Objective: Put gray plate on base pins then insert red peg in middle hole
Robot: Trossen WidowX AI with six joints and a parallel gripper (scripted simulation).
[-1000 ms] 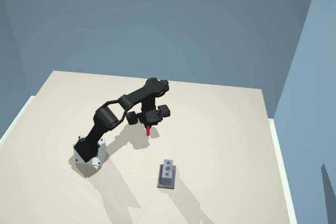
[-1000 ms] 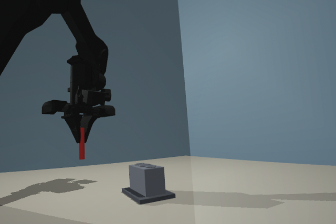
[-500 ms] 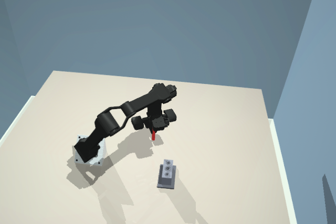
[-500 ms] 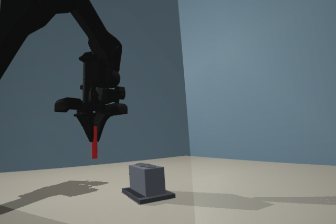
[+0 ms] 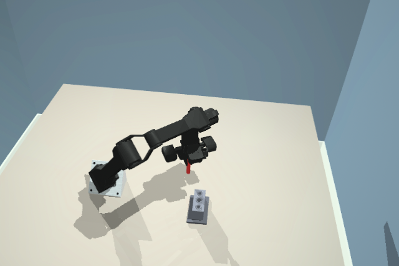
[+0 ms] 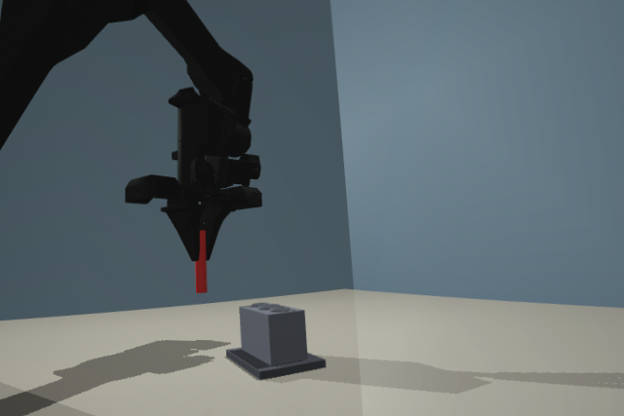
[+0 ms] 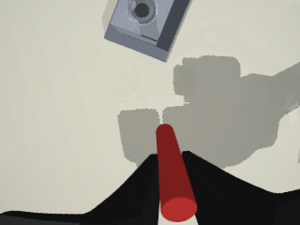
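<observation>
My gripper tip is now 120 mm to the left of the gray plate, 70 mm above it and 40 mm short of it. The rest, counted from my gripper tip: dark base 120 mm to the right, 110 mm below, 40 mm ahead; then red peg right at my gripper tip.
</observation>
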